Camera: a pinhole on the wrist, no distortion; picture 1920 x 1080 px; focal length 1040.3 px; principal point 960.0 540.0 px. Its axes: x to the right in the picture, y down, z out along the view. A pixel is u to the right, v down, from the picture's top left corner.
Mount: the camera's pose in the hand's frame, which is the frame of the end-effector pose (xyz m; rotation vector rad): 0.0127 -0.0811 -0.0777 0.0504 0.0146 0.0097
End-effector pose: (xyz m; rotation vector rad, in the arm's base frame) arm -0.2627 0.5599 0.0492 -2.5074 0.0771 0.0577
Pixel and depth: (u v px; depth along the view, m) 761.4 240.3 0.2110
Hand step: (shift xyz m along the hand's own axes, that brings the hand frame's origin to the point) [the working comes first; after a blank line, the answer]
In the camera's frame: -0.0403 -0.0608 0.2110

-0.0239 -0.1528 0.1305
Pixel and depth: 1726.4 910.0 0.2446
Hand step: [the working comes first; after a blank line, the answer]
In the camera's frame: 0.1802 0.0870 0.2446

0.1957 -0.0047 0.1684
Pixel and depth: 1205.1 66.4 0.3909
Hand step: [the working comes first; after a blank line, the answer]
In the camera's frame: 0.0921 -0.1780 0.3909

0.1122 -0.2776 0.3024
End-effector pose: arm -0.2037 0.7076 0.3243 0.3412 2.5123 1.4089
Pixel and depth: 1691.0 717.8 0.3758
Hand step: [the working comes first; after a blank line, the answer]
In the camera's frame: 0.2641 0.0642 0.3758

0.2817 -0.0332 0.2970
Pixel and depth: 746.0 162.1 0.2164
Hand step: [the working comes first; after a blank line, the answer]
In the camera's frame: -0.0445 -0.0786 0.2164

-0.0279 -0.1709 0.1351
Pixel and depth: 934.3 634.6 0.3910
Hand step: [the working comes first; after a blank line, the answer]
In the camera's frame: -0.0097 0.0356 0.3910

0.0085 -0.0654 0.3147
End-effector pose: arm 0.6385 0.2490 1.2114 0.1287 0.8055 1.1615
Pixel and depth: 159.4 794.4 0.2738
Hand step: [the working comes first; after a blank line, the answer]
In the camera's frame: -0.2107 0.0670 0.2738

-0.1945 -0.0301 0.2021
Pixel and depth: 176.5 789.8 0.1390
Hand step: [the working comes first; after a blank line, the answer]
In the camera's frame: -0.1047 0.0334 0.1390

-0.0902 -0.0558 0.0643
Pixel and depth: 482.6 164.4 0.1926
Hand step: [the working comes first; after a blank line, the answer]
In the camera's frame: -0.0884 -0.0695 0.1926

-0.0722 -0.1611 0.1124
